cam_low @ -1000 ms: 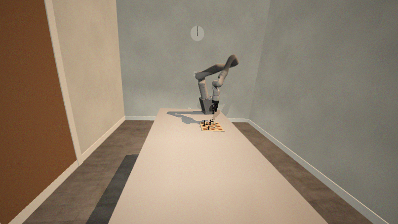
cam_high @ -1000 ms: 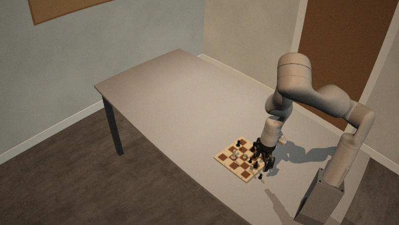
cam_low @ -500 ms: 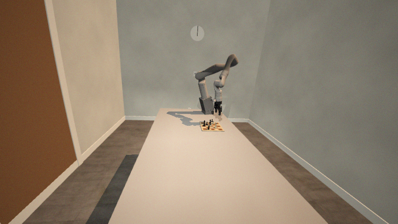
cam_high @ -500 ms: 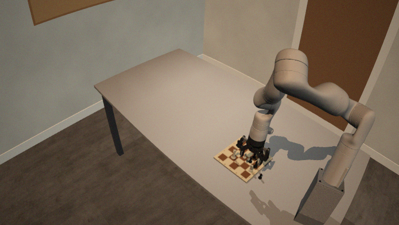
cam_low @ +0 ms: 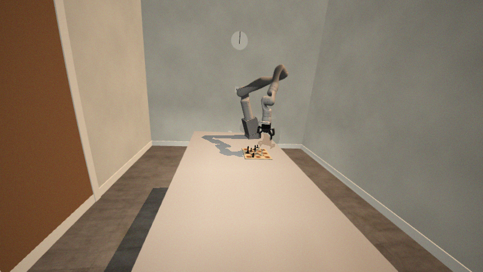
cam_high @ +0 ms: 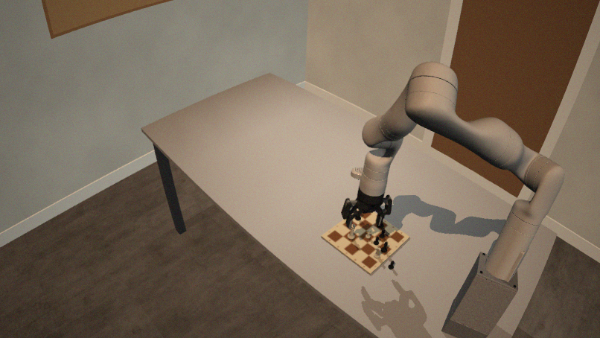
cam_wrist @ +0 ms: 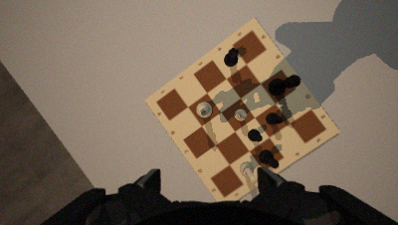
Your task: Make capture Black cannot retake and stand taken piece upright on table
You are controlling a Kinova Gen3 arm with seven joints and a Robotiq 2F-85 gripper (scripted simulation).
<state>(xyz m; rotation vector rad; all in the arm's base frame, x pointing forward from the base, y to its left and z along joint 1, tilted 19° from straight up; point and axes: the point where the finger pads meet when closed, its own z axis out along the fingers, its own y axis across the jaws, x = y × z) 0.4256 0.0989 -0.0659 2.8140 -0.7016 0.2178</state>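
Now: hand 10 cm above the white piece, 6 cm short of it and 2 cm to the left of it. From my hand the other things lie so: small chessboard: 13 cm below, 7 cm to the right, 2 cm ahead; white pawn: 11 cm below, 7 cm to the right, 2 cm ahead; tall black piece: 14 cm to the right, 10 cm below, 3 cm ahead.
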